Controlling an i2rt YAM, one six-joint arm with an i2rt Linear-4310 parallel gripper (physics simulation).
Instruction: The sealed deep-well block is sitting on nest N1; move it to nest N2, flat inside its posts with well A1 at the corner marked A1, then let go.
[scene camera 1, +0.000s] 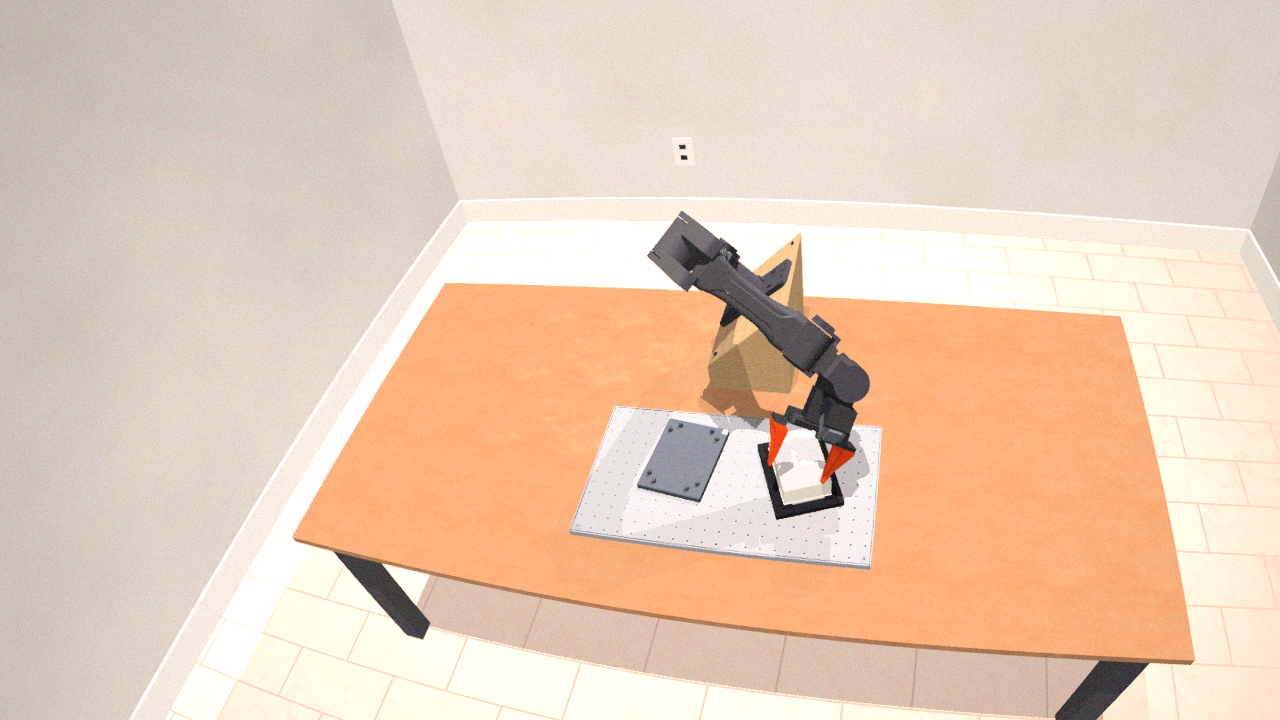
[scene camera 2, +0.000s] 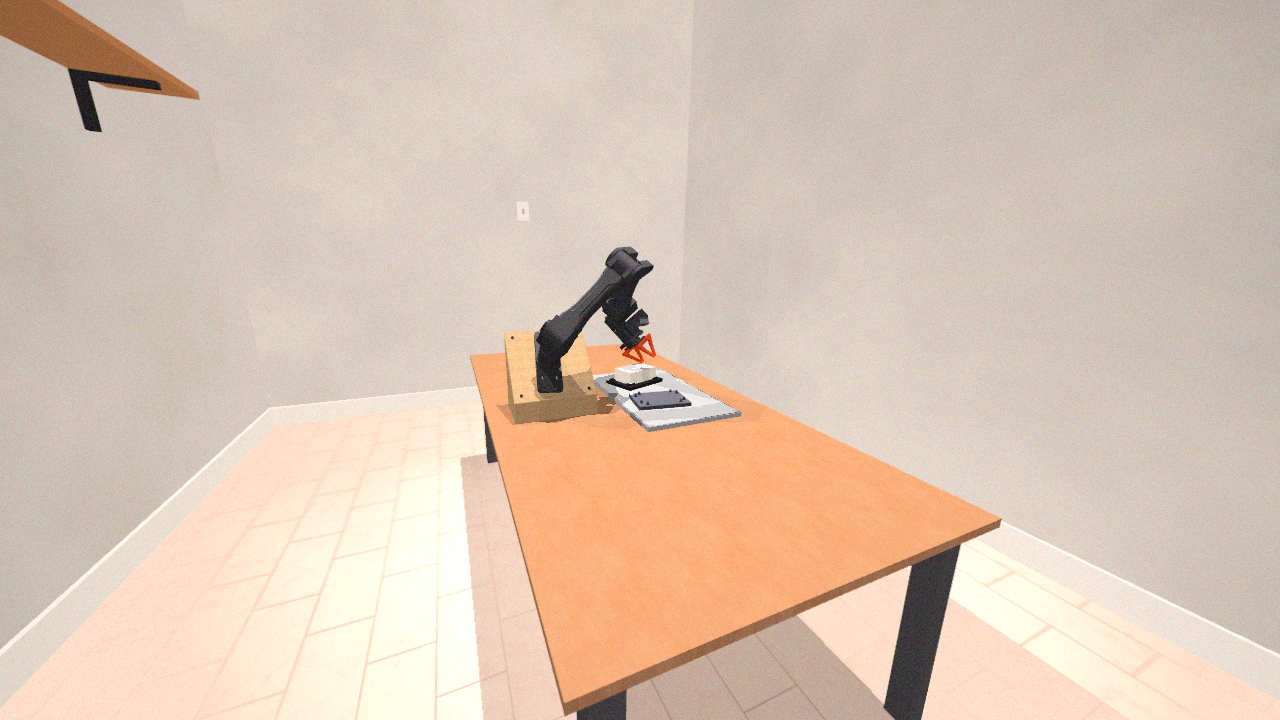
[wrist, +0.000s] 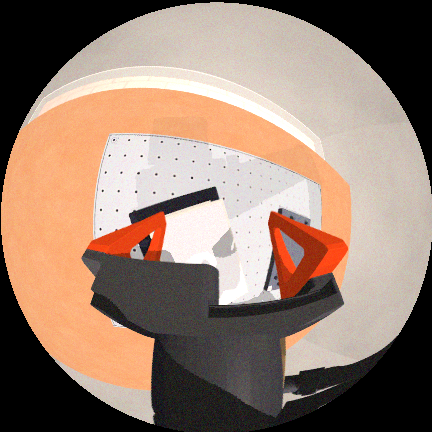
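Seen in the pictures: gripper, between the fingertips: (scene camera 1: 795, 473) (scene camera 2: 648, 359) (wrist: 216, 216); arm's base, origin of its link: (scene camera 2: 548, 361).
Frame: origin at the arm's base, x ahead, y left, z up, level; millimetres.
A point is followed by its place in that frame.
The white sealed block (scene camera 1: 805, 494) @(x 377, y 173, z -100 mm) (scene camera 2: 633, 374) @(x 293, y 91, z -86 mm) (wrist: 195, 235) @(x 351, y 164, z -79 mm) sits on the black nest N1 (scene camera 1: 810, 510) @(x 391, y 185, z -124 mm) (wrist: 175, 202) @(x 385, y 181, z -121 mm). My gripper (scene camera 1: 797, 474) @(x 371, y 155, z -54 mm) (scene camera 2: 640, 356) @(x 371, y 155, z -54 mm) (wrist: 216, 216) @(x 371, y 155, z -54 mm) is open and empty, its orange fingers wide apart above the block, with a gap below them in the scene camera 2 view. The dark grey nest N2 (scene camera 1: 682, 461) @(x 336, y -64, z -120 mm) (scene camera 2: 660, 400) @(x 319, y -88, z -120 mm) (wrist: 295, 216) @(x 399, y -57, z -120 mm) has small posts near its corners and carries nothing; a small pale mark shows at its back right corner in the scene camera 1 view. Well A1 of the block cannot be made out, and the gripper body hides part of the block in the wrist view.
Both nests are on a light perforated board (scene camera 1: 608, 501) @(x 444, y -170, z -132 mm) (scene camera 2: 707, 413) @(x 423, y -193, z -135 mm) (wrist: 120, 170) @(x 418, y 264, z -132 mm) on the orange-brown table (scene camera 1: 984, 447) @(x 181, y 478, z -145 mm) (scene camera 2: 716, 519) @(x 204, y -632, z -145 mm) (wrist: 50, 225) @(x 326, y 399, z -145 mm). The arm's wooden base (scene camera 1: 751, 367) @(x 121, y 14, z -78 mm) (scene camera 2: 554, 407) @(x 3, y -83, z -110 mm) stands behind the board. A wall shelf (scene camera 2: 98, 44) shows at the upper left of the scene camera 2 view.
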